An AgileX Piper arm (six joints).
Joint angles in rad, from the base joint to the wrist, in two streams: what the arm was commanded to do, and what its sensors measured. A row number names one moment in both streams.
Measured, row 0:
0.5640 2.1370 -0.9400 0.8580 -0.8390 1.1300
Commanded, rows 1 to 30:
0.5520 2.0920 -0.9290 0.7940 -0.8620 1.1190
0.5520 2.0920 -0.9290 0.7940 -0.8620 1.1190
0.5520 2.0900 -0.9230 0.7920 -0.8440 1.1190
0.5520 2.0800 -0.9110 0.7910 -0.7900 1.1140
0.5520 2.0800 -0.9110 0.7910 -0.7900 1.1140
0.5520 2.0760 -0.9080 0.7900 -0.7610 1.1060
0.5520 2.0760 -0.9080 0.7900 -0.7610 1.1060
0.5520 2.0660 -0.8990 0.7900 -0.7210 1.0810
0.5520 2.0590 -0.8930 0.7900 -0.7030 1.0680
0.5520 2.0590 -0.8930 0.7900 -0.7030 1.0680
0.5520 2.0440 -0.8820 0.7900 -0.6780 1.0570
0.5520 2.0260 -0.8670 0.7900 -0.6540 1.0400
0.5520 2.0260 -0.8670 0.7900 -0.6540 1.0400
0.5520 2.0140 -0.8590 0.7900 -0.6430 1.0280
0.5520 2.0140 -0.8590 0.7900 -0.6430 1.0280
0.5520 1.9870 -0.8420 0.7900 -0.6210 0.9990
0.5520 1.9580 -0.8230 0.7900 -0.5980 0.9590
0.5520 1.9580 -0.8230 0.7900 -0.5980 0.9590
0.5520 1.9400 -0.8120 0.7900 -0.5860 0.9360
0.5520 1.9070 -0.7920 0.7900 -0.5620 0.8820
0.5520 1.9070 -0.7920 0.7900 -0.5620 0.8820
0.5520 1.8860 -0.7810 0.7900 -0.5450 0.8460
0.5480 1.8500 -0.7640 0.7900 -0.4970 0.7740
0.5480 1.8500 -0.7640 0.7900 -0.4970 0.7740
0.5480 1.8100 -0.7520 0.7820 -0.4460 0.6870
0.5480 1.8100 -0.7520 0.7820 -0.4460 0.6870
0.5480 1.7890 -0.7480 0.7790 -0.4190 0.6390
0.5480 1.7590 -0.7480 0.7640 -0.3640 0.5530
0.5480 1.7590 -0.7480 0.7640 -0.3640 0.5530
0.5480 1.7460 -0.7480 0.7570 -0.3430 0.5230
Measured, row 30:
0.5540 1.7770 -0.7490 0.7800 -0.3890 0.6120
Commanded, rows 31 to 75:
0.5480 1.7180 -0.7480 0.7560 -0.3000 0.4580
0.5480 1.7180 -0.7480 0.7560 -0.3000 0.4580
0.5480 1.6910 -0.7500 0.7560 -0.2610 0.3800
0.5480 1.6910 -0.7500 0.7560 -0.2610 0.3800
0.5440 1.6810 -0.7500 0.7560 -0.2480 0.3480
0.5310 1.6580 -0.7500 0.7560 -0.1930 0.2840
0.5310 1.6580 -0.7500 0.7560 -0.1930 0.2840
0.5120 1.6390 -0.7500 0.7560 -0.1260 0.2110
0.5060 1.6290 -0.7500 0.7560 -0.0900 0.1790
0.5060 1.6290 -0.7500 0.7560 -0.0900 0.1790
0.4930 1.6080 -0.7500 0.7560 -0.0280 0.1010
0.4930 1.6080 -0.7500 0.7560 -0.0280 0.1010
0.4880 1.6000 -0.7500 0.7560 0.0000 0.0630
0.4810 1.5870 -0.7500 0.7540 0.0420 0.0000
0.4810 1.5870 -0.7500 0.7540 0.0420 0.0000
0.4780 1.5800 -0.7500 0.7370 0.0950 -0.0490
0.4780 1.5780 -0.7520 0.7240 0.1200 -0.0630
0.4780 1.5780 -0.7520 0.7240 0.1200 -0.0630
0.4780 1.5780 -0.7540 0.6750 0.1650 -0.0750
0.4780 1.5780 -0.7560 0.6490 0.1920 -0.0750
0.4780 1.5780 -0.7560 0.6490 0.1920 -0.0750
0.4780 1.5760 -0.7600 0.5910 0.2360 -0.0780
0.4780 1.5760 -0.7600 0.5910 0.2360 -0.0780
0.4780 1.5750 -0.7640 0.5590 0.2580 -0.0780
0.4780 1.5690 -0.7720 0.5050 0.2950 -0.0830
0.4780 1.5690 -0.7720 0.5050 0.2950 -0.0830
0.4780 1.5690 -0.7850 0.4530 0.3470 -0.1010
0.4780 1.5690 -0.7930 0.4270 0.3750 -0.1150
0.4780 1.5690 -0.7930 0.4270 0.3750 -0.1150
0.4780 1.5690 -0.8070 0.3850 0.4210 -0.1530
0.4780 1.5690 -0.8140 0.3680 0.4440 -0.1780
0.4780 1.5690 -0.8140 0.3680 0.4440 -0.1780
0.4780 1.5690 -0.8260 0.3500 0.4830 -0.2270
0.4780 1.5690 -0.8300 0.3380 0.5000 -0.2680
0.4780 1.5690 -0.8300 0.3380 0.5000 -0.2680
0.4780 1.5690 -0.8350 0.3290 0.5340 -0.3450
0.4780 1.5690 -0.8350 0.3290 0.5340 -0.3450
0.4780 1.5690 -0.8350 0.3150 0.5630 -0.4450
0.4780 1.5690 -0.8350 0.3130 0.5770 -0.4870
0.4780 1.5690 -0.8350 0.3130 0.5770 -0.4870
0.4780 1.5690 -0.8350 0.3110 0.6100 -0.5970
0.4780 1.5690 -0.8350 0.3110 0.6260 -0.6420
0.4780 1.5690 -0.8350 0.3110 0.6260 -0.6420
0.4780 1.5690 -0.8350 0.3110 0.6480 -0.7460
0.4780 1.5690 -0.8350 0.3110 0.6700 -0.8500
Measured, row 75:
0.4850 1.5780 -0.8300 0.3160 0.6270 -0.6970
